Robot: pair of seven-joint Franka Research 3 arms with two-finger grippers.
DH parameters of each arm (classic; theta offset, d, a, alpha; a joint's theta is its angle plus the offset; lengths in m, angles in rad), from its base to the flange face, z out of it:
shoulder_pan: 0 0.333 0 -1.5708
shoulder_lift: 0 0 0 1.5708
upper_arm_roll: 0 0.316 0.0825 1.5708
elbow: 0 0 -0.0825 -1.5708
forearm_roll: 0 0.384 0 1.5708
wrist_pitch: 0 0 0.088 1.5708
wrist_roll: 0 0.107 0 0
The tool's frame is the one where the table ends.
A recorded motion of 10 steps. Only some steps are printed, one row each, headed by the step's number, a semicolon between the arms.
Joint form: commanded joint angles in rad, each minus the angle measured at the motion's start. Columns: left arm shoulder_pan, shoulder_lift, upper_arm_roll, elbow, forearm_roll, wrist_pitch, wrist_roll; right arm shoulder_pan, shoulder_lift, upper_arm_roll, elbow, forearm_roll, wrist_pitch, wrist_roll.
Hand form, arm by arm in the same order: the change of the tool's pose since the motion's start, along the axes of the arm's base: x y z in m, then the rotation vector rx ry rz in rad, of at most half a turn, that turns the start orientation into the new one. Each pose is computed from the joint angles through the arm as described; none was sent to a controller.
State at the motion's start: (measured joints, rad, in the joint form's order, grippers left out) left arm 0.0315 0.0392 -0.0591 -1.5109 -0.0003 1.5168 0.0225; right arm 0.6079 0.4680 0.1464 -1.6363 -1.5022 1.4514 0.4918
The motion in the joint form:
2: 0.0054 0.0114 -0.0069 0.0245 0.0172 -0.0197 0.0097; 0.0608 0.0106 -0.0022 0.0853 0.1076 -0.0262 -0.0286
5: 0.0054 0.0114 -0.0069 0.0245 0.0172 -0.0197 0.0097; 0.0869 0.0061 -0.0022 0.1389 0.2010 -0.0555 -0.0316
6: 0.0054 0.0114 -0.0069 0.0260 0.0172 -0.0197 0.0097; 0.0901 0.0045 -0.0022 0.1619 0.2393 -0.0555 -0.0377
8: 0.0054 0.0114 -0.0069 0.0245 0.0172 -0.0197 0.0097; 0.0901 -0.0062 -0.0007 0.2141 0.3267 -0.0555 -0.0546
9: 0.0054 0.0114 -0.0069 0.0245 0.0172 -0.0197 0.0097; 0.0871 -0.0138 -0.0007 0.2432 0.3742 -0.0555 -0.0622
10: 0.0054 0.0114 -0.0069 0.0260 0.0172 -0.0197 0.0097; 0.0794 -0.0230 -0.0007 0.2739 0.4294 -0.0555 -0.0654
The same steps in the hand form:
2: 0.0016 0.0014 0.0034 0.0160 0.0062 -0.0105; -0.0160 0.0347 0.0202 0.0898 0.0335 -0.0171
5: 0.0016 0.0014 0.0034 0.0160 0.0062 -0.0105; -0.0266 0.0478 0.0377 0.1730 0.0549 -0.0576
6: 0.0017 0.0014 0.0041 0.0160 0.0047 -0.0105; -0.0278 0.0509 0.0448 0.2111 0.0700 -0.0689
8: 0.0016 0.0014 0.0034 0.0160 0.0062 -0.0105; -0.0296 0.0544 0.0657 0.3029 0.1033 -0.0949
9: 0.0016 0.0014 0.0034 0.0160 0.0062 -0.0105; -0.0297 0.0544 0.0788 0.3559 0.1181 -0.1099
10: 0.0017 0.0014 0.0041 0.0160 0.0047 -0.0105; -0.0288 0.0519 0.0930 0.4190 0.1321 -0.1307

